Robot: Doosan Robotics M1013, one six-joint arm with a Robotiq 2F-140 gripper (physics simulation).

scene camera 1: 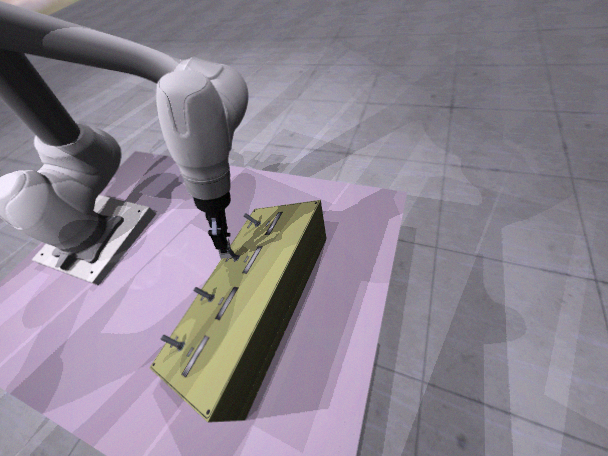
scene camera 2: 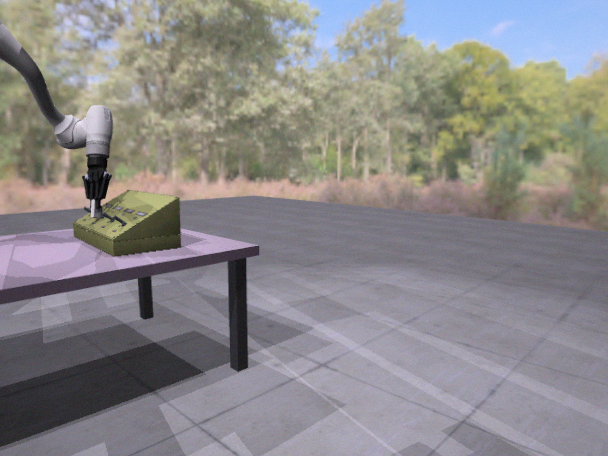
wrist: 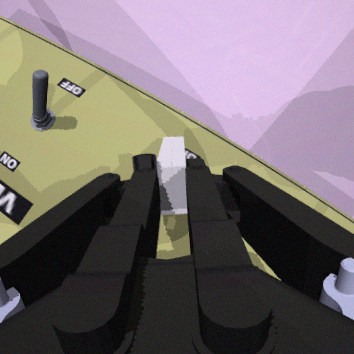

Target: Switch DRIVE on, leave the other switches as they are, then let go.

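Where they show: gripper, fingertip midpoint: [scene camera 1: 226,255] [scene camera 2: 94,217] [wrist: 174,155]; arm's base, origin of the base link: [scene camera 1: 90,237].
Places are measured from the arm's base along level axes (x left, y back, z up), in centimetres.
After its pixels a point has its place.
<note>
A yellow-green sloped console [scene camera 1: 250,300] {x -14.8, y -71.5, z 12.8 cm} [scene camera 2: 150,237] {x -34.1, y -61.2, z 1.7 cm} [wrist: 95,150] {x -8.6, y -59.1, z 5.9 cm} carries a row of grey toggle levers with name plates; the plates are too small or too cut off to read DRIVE surely. My gripper [scene camera 1: 224,253] {x -2.3, y -57.2, z 6.3 cm} [scene camera 2: 95,209] {x -2.3, y -57.2, z 6.3 cm} [wrist: 174,155] {x -2.3, y -57.2, z 6.3 cm} is shut and empty. Its pale fingertips are at the console's face, by the second lever from the far end in scene camera 1; they partly hide that lever, and its position is unclear. In the wrist view a neighbouring lever [wrist: 40,95] {x -13.4, y -56.3, z 8.5 cm} stands between an OFF label [wrist: 71,87] {x -13.5, y -54.7, z 4.2 cm} and an ON label [wrist: 8,161] {x -14.9, y -62.3, z 8.1 cm}. Another label [wrist: 190,154] {x -1.2, y -56.8, z 4.1 cm} is partly hidden behind the fingertips.
The far-end lever [scene camera 1: 251,219] {x 9.4, y -61.2, z 8.2 cm} and two nearer levers [scene camera 1: 204,293] {x -13.9, y -57.1, z 8.1 cm} [scene camera 1: 172,342] {x -25.9, y -54.9, z 8.1 cm} stick up from the console on either side of the gripper. The console stands on a lilac table [scene camera 1: 345,320] {x -10.6, y -91.1, z -3.4 cm} [scene camera 2: 215,245] {x -42.4, y -83.9, z -3.4 cm} [wrist: 280,40] {x 3.6, y -41.1, z -3.4 cm}. The arm's pale base plate [scene camera 1: 135,215] {x 10.6, y -12.5, z 0.6 cm} is at the left.
</note>
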